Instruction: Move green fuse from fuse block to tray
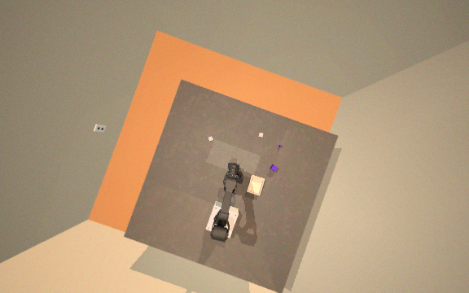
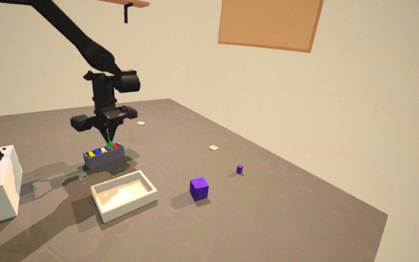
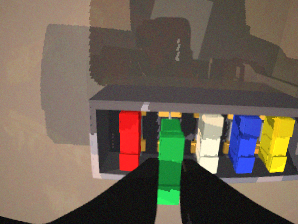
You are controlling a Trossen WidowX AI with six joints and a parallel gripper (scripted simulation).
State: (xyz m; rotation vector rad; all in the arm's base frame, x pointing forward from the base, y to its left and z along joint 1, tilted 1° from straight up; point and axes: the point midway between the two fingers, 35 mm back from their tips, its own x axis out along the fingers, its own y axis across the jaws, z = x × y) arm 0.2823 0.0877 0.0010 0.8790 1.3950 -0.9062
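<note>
The red fuse lies 2 cm ahead of my gripper tip, 1 cm to the left of it and 4 cm below it. From my gripper tip the other things lie so: blue fuse: 4 cm behind, 2 cm to the right, 4 cm below; then white fuse: 2 cm behind, 1 cm to the right, 4 cm below; then green fuse: 1 cm below.
</note>
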